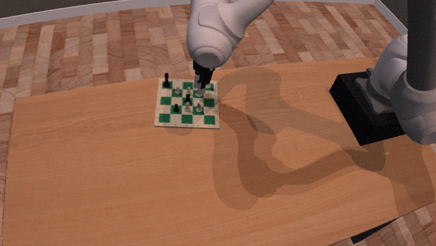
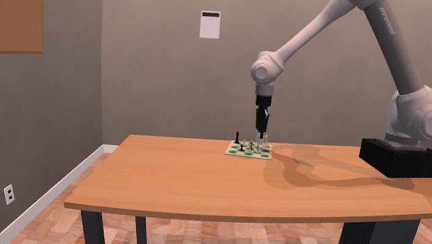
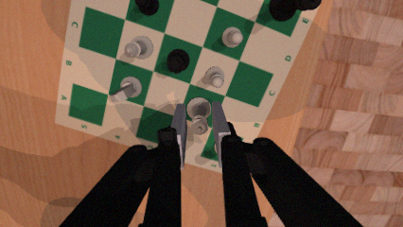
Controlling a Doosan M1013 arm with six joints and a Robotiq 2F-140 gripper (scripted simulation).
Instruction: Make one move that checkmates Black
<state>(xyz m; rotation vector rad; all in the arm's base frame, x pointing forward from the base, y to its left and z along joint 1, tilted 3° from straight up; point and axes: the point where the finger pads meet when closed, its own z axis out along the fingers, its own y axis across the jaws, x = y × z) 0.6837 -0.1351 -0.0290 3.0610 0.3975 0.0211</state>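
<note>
Now: hand 3 cm above the small white piece. The rest, counted from my hand: black pawn (9 cm ahead, 6 cm to the left, 4 cm below); then tall white piece (4 cm to the right, 4 cm behind, 2 cm below); then board (6 cm below, 5 cm ahead, 3 cm to the left).
</note>
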